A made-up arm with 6 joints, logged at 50 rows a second.
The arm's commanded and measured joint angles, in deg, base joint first. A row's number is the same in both.
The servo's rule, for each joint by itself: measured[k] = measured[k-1] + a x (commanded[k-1-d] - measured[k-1]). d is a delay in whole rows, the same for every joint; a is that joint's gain. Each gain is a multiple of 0.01, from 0.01 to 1. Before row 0 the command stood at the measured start. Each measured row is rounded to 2 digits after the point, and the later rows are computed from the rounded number. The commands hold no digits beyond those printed.
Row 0, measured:
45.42 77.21 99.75 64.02 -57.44 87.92
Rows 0 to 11, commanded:
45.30 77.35 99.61 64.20 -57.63 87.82
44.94 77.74 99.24 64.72 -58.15 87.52
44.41 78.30 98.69 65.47 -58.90 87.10
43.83 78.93 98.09 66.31 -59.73 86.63
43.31 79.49 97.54 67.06 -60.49 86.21
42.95 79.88 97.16 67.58 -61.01 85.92
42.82 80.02 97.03 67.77 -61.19 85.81
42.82 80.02 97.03 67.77 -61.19 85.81
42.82 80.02 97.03 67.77 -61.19 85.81
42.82 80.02 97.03 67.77 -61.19 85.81
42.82 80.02 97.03 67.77 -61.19 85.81
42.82 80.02 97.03 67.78 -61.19 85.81
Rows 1 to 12, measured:
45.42 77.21 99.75 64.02 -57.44 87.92
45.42 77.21 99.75 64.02 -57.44 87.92
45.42 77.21 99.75 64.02 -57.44 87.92
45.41 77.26 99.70 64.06 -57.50 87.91
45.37 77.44 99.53 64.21 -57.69 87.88
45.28 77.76 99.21 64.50 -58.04 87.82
45.15 78.19 98.78 64.92 -58.53 87.72
44.98 78.67 98.31 65.41 -59.10 87.60
44.80 79.12 97.87 65.91 -59.65 87.47
44.62 79.45 97.55 66.34 -60.10 87.34
44.46 79.66 97.35 66.67 -60.42 87.22
44.31 79.79 97.23 66.92 -60.64 87.11
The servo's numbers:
d 3
a 0.09 0.37 0.38 0.23 0.29 0.08

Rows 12 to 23, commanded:
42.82 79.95 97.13 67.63 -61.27 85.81
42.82 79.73 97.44 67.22 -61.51 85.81
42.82 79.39 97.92 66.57 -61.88 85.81
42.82 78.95 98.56 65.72 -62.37 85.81
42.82 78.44 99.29 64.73 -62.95 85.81
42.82 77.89 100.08 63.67 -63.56 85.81
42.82 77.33 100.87 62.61 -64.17 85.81
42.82 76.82 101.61 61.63 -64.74 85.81
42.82 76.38 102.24 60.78 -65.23 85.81
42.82 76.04 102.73 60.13 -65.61 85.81
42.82 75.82 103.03 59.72 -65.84 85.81
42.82 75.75 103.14 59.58 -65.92 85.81
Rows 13 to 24, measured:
44.18 79.88 97.15 67.12 -60.80 87.01
44.06 79.93 97.10 67.27 -60.91 86.91
43.95 79.96 97.07 67.39 -60.99 86.82
43.85 79.96 97.09 67.45 -61.07 86.74
43.76 79.87 97.22 67.40 -61.20 86.67
43.68 79.69 97.49 67.21 -61.40 86.60
43.60 79.42 97.90 66.87 -61.68 86.54
43.53 79.06 98.43 66.38 -62.05 86.48
43.47 78.63 99.06 65.76 -62.49 86.43
43.41 78.15 99.75 65.04 -62.98 86.38
43.36 77.66 100.46 64.26 -63.49 86.33
43.31 77.19 101.14 63.46 -63.99 86.29

